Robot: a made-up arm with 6 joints. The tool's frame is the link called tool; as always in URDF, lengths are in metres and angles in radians.
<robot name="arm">
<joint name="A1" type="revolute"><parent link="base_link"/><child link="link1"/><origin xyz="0.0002 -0.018 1.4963" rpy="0 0 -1.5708"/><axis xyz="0 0 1"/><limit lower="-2.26" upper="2.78"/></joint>
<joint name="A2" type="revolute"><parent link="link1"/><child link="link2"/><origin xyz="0.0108 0.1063 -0.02" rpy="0 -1.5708 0"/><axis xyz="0 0 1"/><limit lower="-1.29" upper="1.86"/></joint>
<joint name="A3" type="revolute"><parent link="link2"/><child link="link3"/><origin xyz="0.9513 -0.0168 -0.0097" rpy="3.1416 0 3.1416"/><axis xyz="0 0 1"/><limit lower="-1.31" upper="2.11"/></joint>
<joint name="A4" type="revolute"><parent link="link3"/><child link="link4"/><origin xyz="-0.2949 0.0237 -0.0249" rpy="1.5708 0 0"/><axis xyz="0 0 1"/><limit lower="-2.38" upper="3.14"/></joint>
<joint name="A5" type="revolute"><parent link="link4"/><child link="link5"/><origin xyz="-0.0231 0.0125 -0.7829" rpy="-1.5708 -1.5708 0"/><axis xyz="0 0 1"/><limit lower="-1.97" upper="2.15"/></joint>
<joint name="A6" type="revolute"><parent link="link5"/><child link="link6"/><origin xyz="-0.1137 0.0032 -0.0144" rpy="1.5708 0 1.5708"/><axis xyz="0 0 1"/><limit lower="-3.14" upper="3.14"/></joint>
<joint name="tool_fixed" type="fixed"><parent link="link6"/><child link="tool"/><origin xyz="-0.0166 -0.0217 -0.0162" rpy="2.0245 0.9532 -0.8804"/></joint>
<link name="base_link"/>
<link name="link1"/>
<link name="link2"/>
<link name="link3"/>
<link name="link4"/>
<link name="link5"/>
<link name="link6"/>
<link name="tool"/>
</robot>
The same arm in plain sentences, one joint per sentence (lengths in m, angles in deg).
The arm has six revolute joints in a row. What follows holds with every joint at zero, and every direction is one of the base frame's. Joint 1 is mounted 0.0002 m along +x and 0.0180 m along -y and 1.4963 m along +z from the base frame's origin and rotates about +z, from -129.49 to 159.28 deg. Joint 2 is mounted 0.1063 m along +x and 0.0108 m along -y and 0.0200 m along -z from joint 1 and rotates about +y, from -73.91 to 106.57 deg. Joint 3 is mounted 0.0168 m along -x and 0.0097 m along -y and 0.9513 m along +z from joint 2 and rotates about -y, from -75.06 to 120.89 deg. Joint 4 is mounted 0.0237 m along +x and 0.0249 m along +y and 0.2949 m along +z from joint 3 and rotates about -x, from -136.36 to 179.91 deg. Joint 5 is mounted 0.7829 m along +x and 0.0125 m along -y and 0.0231 m along +z from joint 4 and rotates about -y, from -112.87 to 123.19 deg. Joint 6 is mounted 0.1137 m along +x and 0.0144 m along +y and 0.0032 m along -z from joint 5 and rotates about -x, from -179.91 to 179.91 deg. The tool frame, which is the frame that the pose is given for, is mounted 0.0162 m along +x and 0.0217 m along +y and 0.0166 m along +z from joint 6; its axes are the base frame's turned by roll -7.96, pitch 21.64 and yaw 28.71 deg (as in URDF: about the fixed x, then y, then z).
